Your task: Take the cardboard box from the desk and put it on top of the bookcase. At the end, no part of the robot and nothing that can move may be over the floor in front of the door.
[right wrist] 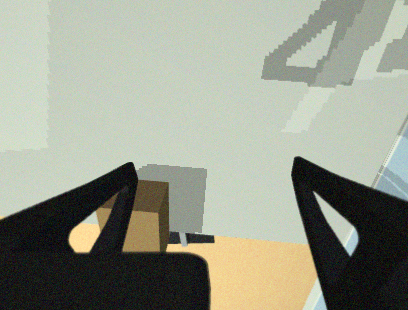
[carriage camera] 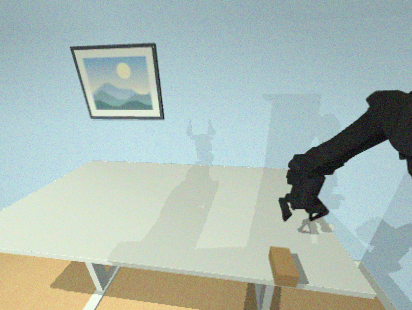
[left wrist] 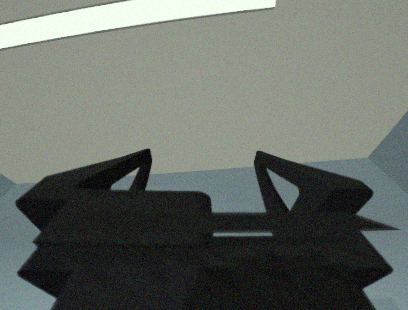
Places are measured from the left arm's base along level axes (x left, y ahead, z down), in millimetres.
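Pixels of known places: left gripper, fingertip midpoint: [left wrist: 203, 155]; right gripper, fingertip midpoint: [right wrist: 212, 168] [carriage camera: 296, 220].
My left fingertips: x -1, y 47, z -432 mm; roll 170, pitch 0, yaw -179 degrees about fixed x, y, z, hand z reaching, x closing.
Note:
Ahead of a thing's pixels: the offset from my left fingertips to its top centre. "spot": to the spot under its first point. Level surfaces: height alone.
The brown cardboard box @[dy +222, dx -576, dz +522 mm] [carriage camera: 283, 266] [right wrist: 134, 227] sits at the near edge of the pale desk @[dz +572 mm] [carriage camera: 150, 215] [right wrist: 175, 100], towards its right end in the carriage view. In the right wrist view it is partly hidden behind the finger at the left. My right gripper [carriage camera: 303, 218] [right wrist: 212, 168] is open and empty; it hangs above the desk, farther back than the box and apart from it. My left gripper [left wrist: 203, 155] is open and empty, with the ceiling and a wall behind it. The bookcase and the door do not show in these views.
A framed picture [carriage camera: 120, 82] hangs on the blue wall [carriage camera: 225, 60] behind the desk. Desk legs @[spot: dy +710, dx +474, dz +1321 mm] [carriage camera: 96, 276] stand on the wooden floor @[dz +1522 mm] [carriage camera: 165, 297] under the near edge. Shadows fall across the desk and wall. A bright ceiling light [left wrist: 135, 17] shows above my left gripper.

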